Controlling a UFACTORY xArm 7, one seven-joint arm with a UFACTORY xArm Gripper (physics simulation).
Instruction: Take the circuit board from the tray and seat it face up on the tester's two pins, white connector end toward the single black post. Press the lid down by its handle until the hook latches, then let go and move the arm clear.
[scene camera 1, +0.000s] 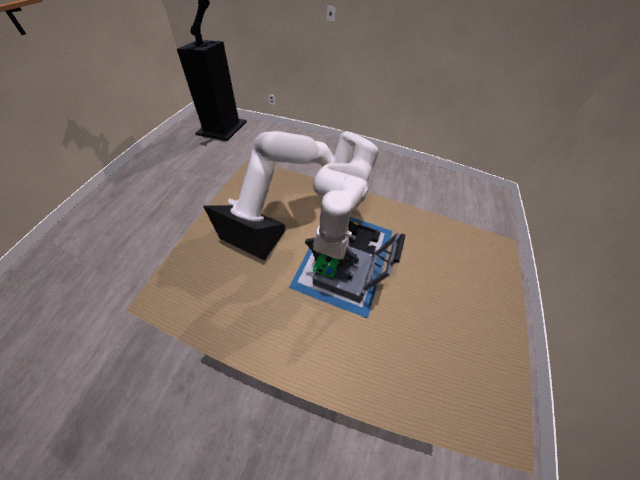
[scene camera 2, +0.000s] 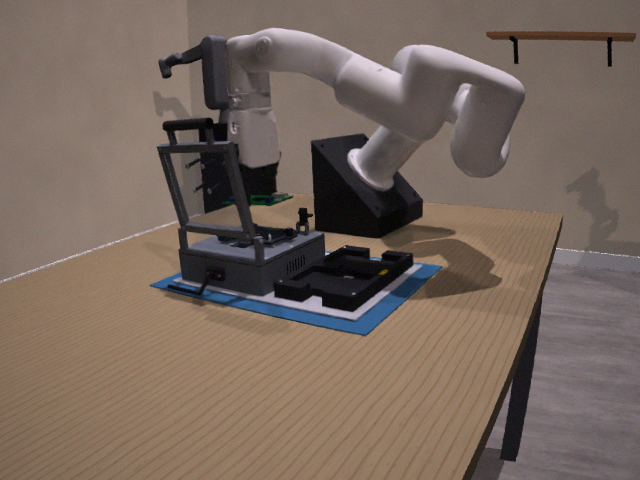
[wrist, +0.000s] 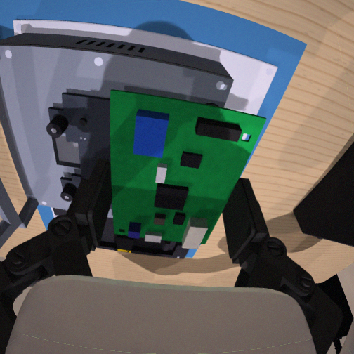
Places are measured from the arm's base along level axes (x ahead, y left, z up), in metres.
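Pixels of known places: gripper, fingertip midpoint: (scene camera 1: 328, 260) (scene camera 2: 256, 201); arm's base, origin of the base link: (scene camera 1: 247, 215) (scene camera 2: 369, 171).
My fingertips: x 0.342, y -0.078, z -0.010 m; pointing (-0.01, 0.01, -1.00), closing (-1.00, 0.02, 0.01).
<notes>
Ahead of a thing's pixels: the offset from my fingertips to its top centre. "pt": to the spot under its first point. Level surfaces: height alone.
My gripper (scene camera 1: 326, 254) (scene camera 2: 259, 192) (wrist: 171, 185) is shut on the green circuit board @(dy +0.000, dx +0.000, dz +0.013 m) (scene camera 1: 325, 266) (scene camera 2: 258, 200) (wrist: 172, 175) by its long sides. The board is face up, about level, above and to one side of the grey tester @(pt dy +0.043, dx +0.099, dz -0.056 m) (scene camera 1: 356, 266) (scene camera 2: 227, 264) (wrist: 35, 125). Its large white connector (wrist: 195, 234) is at the end nearest the palm. In the wrist view two black posts (wrist: 56, 126) (wrist: 67, 192) show left of the board, which hides part of the black holder. The lid stands raised, with its black handle @(dy +0.019, dx +0.194, dz +0.162 m) (scene camera 1: 397, 249) (scene camera 2: 187, 124) on top. The black tray @(pt dy +0.236, dx +0.161, dz -0.094 m) (scene camera 2: 338, 300) is empty.
The tester and tray stand on a white sheet over a blue mat @(dz -0.112 m) (scene camera 2: 398, 294) (wrist: 225, 32). A small black upright part @(pt dy +0.092, dx -0.005, dz -0.024 m) (scene camera 2: 303, 217) rises at the tester's edge. The black arm base (scene camera 1: 242, 232) (scene camera 2: 341, 196) (wrist: 330, 195) stands near the tester. The raised lid frame is close beside the arm.
</notes>
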